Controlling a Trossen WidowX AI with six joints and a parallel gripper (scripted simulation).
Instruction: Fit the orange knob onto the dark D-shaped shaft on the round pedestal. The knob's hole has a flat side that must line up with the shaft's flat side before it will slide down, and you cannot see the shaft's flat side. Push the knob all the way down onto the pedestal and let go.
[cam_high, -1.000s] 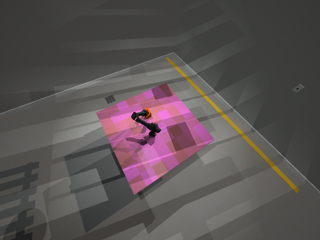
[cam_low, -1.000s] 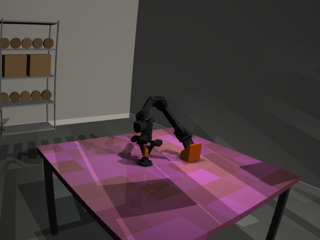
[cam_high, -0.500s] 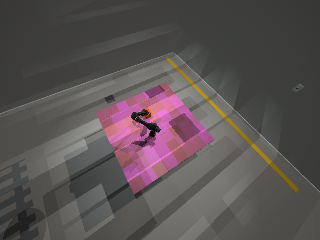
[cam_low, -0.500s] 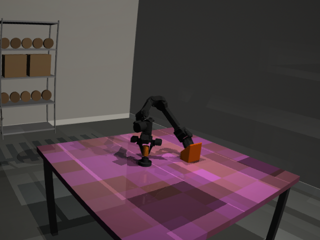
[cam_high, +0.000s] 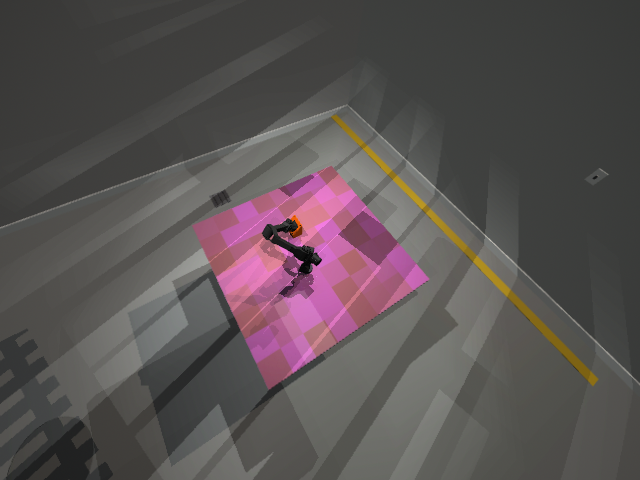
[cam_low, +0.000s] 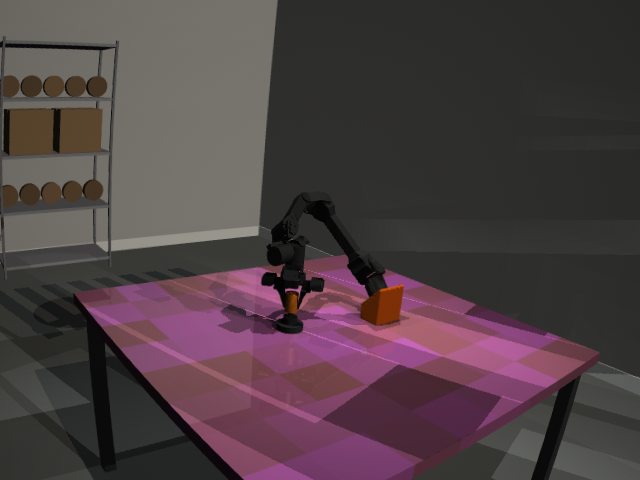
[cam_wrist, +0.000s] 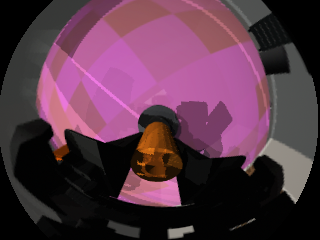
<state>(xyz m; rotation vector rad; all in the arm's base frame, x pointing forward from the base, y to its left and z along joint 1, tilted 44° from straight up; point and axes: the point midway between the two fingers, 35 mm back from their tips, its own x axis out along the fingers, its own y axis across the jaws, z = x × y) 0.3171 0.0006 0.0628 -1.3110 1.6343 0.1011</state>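
Right now the orange knob is 20 mm above my gripper tip. Also, from my gripper tip: dark round pedestal: 40 mm below.
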